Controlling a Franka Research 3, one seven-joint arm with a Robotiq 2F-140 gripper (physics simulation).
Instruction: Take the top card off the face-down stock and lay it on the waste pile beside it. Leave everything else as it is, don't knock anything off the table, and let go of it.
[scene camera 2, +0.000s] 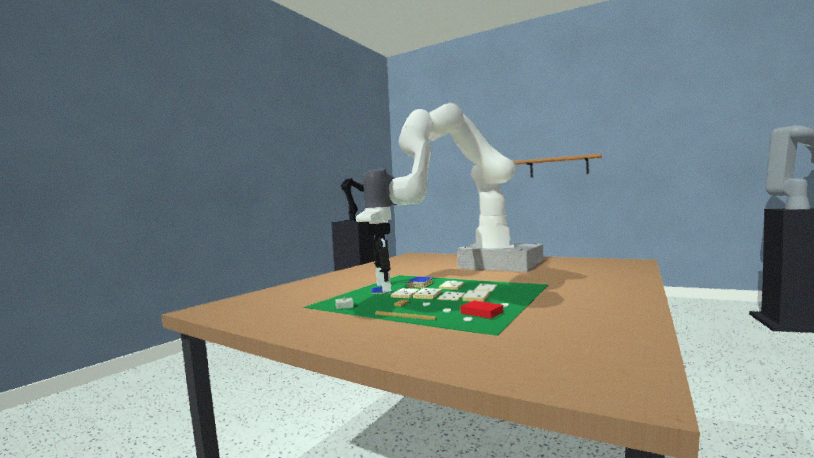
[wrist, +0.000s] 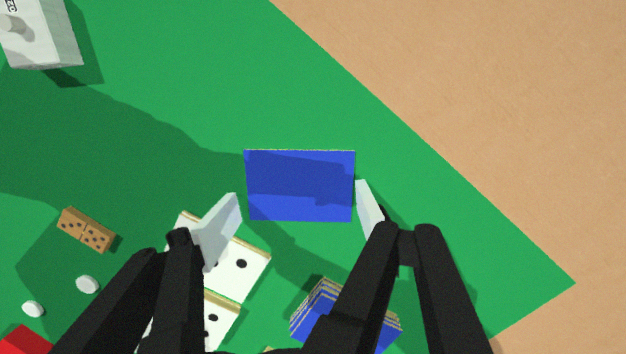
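Observation:
My gripper (scene camera 2: 383, 288) is there for me to see, and I find it again in the wrist view (wrist: 296, 201). A green mat (scene camera 2: 518, 295) is part of the scene as well, and that mat also appears in the wrist view (wrist: 155, 122). I see a blue card (wrist: 312, 185) too.

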